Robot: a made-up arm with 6 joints.
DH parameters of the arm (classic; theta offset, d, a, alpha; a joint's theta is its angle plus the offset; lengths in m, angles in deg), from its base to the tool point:
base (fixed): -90 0.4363 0.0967 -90
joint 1: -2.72 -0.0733 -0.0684 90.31
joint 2: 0 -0.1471 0.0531 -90.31
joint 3: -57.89 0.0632 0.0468 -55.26
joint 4: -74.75 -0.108 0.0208 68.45
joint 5: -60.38 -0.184 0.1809 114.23
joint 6: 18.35 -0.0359 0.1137 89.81
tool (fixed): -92.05 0.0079 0 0
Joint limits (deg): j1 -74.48..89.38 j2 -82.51..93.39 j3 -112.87..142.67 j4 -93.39..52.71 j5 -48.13..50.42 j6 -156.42..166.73
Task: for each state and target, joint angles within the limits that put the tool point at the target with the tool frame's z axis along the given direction. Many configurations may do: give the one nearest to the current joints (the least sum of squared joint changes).
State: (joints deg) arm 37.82 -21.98 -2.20 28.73 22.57 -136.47
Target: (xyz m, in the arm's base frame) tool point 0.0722 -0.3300 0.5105 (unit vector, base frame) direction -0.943 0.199 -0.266
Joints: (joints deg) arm 80.63 -36.50 -3.46 -19.77 43.06 -111.21
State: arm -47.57 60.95 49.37 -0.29 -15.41 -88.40
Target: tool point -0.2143 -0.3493 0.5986 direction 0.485 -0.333 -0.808
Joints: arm -16.80 11.31 67.41 27.79 -39.52 -114.80
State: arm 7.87 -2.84 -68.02 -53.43 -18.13 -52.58
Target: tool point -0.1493 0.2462 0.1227 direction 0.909 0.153 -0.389
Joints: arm -29.91 -3.09 -34.41 -88.23 -48.13 -56.17
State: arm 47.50 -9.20 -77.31 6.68 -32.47 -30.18
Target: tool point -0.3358 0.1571 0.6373 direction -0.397 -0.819 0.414
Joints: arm 35.09 9.69 -31.70 42.89 -25.19 -39.78
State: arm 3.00 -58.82 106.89 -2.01 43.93 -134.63
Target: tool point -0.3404 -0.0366 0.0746 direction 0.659 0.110 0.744
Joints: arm 20.86 -37.14 128.76 39.04 12.14 -156.42
